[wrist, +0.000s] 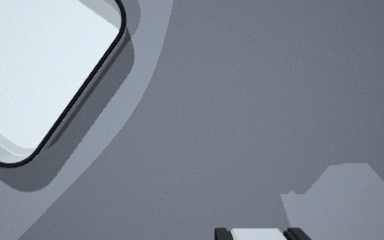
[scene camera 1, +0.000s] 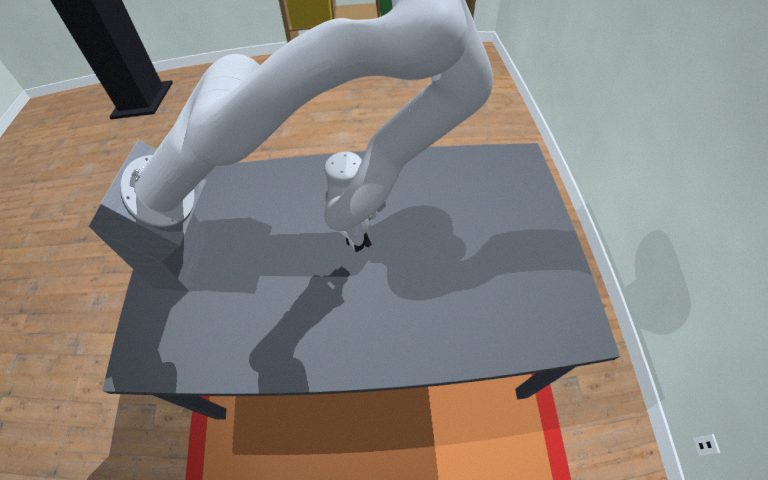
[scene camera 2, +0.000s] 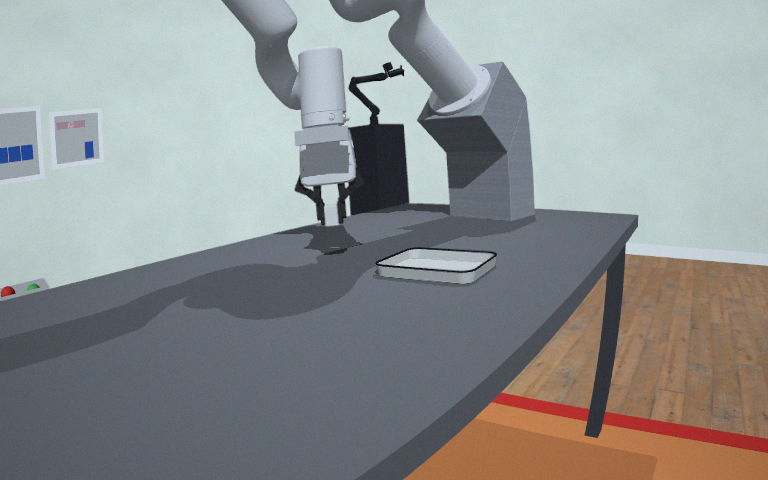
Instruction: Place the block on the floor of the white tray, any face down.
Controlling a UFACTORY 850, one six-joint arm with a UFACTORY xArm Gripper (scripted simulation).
Labels:
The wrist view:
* white tray: 58, 58
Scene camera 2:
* my gripper: 332, 223
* white tray: 428, 264

